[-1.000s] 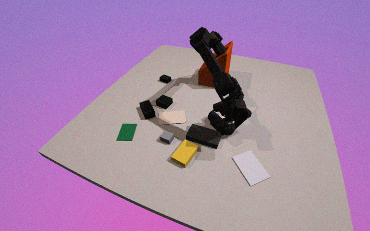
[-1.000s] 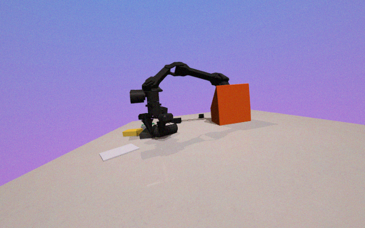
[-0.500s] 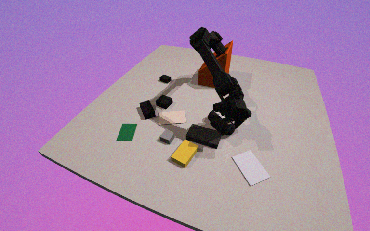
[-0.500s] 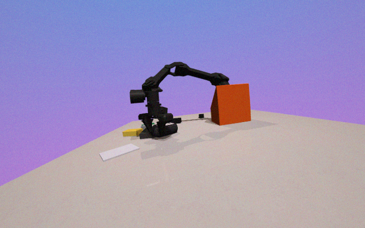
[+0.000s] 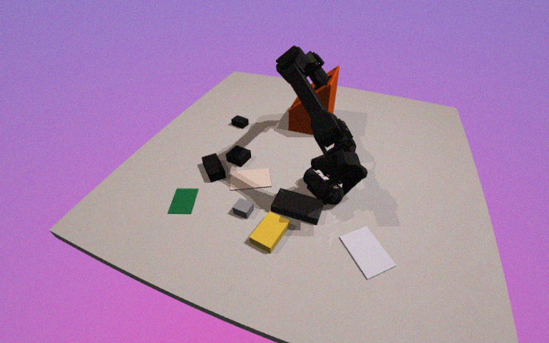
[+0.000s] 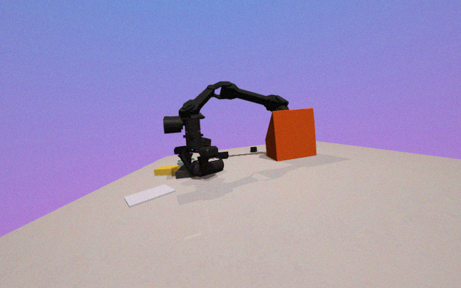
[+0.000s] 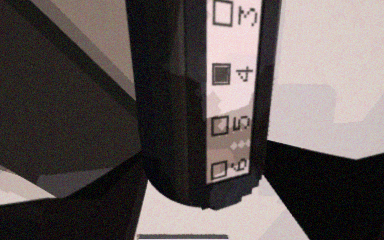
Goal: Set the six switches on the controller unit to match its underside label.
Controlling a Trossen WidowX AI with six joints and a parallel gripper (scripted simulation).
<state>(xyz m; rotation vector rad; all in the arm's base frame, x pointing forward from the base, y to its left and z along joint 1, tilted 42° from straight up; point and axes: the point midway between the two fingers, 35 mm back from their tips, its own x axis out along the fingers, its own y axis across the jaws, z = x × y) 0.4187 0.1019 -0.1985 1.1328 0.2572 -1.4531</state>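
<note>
My gripper tip is now 7 cm short of the dark grey box, 9 cm to the left of it and 1 cm above it. From my gripper tip the other things lie so: grey cube: 15 cm ahead, 23 cm to the right, 1 cm below; beige card: 3 cm ahead, 29 cm to the right, 2 cm below; yellow block: 19 cm ahead, 12 cm to the right, 1 cm below.
</note>
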